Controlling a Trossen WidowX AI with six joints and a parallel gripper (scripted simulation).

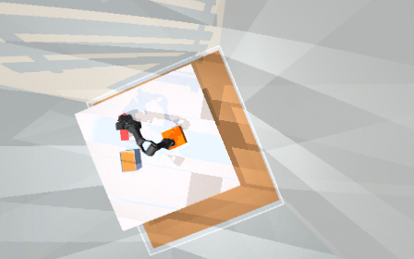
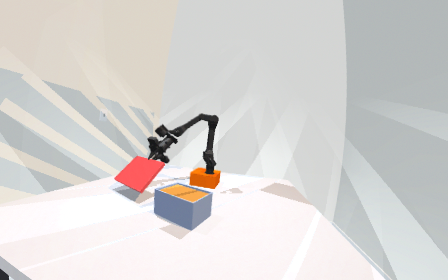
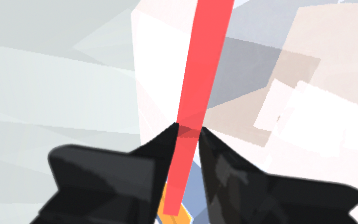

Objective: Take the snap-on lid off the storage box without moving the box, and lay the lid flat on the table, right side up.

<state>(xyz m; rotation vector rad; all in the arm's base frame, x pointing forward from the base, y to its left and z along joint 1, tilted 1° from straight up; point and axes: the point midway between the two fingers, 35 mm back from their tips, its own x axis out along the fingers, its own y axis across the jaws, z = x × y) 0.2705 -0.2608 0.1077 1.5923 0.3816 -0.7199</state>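
My gripper tip is 60 mm short of the red lid, 50 mm above it and 10 mm to the left of it. From my gripper tip the other things lie so: storage box 290 mm to the left, 140 mm ahead, 120 mm below.
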